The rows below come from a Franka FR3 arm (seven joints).
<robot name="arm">
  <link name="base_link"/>
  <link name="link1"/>
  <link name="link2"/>
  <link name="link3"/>
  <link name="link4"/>
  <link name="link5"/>
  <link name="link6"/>
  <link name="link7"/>
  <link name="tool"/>
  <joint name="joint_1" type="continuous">
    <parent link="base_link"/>
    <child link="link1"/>
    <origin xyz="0 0 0.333" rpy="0 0 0"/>
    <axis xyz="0 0 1"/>
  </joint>
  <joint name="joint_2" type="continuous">
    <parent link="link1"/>
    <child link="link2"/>
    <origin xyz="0 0 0" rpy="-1.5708 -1.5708 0"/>
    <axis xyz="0 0 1"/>
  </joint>
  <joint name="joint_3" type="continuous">
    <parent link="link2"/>
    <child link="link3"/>
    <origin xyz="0.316 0 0" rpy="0 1.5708 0"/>
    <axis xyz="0 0 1"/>
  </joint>
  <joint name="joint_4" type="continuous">
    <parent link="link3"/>
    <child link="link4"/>
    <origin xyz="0 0.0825 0" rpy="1.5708 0 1.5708"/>
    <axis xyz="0 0 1"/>
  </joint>
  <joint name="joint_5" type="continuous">
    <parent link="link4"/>
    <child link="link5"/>
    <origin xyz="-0.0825 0.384 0" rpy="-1.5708 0 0"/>
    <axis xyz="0 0 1"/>
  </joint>
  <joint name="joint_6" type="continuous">
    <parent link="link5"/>
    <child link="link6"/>
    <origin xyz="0 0 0" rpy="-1.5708 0 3.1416"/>
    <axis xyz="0 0 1"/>
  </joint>
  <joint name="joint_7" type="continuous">
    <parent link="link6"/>
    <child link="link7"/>
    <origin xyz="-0.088 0 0" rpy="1.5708 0 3.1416"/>
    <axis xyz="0 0 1"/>
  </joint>
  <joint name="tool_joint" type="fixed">
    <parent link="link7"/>
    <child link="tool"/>
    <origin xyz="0 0 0.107" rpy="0 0 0"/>
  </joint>
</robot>
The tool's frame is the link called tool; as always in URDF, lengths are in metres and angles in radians. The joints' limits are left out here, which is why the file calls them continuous.
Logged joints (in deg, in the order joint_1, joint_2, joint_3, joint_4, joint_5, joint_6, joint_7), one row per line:
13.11, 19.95, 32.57, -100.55, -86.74, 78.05, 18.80
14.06, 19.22, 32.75, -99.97, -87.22, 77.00, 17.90
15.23, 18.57, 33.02, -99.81, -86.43, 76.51, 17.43
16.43, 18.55, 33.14, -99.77, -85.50, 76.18, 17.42
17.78, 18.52, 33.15, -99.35, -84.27, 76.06, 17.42
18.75, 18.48, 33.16, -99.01, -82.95, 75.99, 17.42
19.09, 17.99, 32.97, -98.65, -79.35, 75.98, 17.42
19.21, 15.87, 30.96, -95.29, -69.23, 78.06, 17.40
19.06, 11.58, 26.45, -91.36, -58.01, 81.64, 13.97
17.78, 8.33, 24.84, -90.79, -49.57, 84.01, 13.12
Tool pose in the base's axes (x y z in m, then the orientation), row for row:
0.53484, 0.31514, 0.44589, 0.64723, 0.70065, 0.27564, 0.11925
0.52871, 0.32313, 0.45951, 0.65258, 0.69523, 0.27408, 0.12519
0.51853, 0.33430, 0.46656, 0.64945, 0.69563, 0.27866, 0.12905
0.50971, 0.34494, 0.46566, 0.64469, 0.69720, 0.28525, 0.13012
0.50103, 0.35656, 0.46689, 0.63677, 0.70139, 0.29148, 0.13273
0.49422, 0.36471, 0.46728, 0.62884, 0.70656, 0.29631, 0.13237
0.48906, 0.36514, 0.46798, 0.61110, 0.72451, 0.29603, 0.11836
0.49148, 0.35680, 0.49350, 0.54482, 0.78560, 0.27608, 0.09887
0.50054, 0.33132, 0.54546, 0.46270, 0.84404, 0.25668, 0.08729
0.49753, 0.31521, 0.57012, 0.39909, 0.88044, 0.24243, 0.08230
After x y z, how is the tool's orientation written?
As a quaternion, w x y z.
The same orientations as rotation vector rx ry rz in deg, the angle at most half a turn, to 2 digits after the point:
91.30, 35.92, 15.54
90.40, 35.64, 16.28
90.57, 36.28, 16.80
90.94, 37.21, 16.97
91.78, 38.14, 17.37
92.75, 38.90, 17.38
95.80, 39.14, 15.65
106.78, 37.52, 13.44
118.89, 36.16, 12.30
127.67, 35.15, 11.93

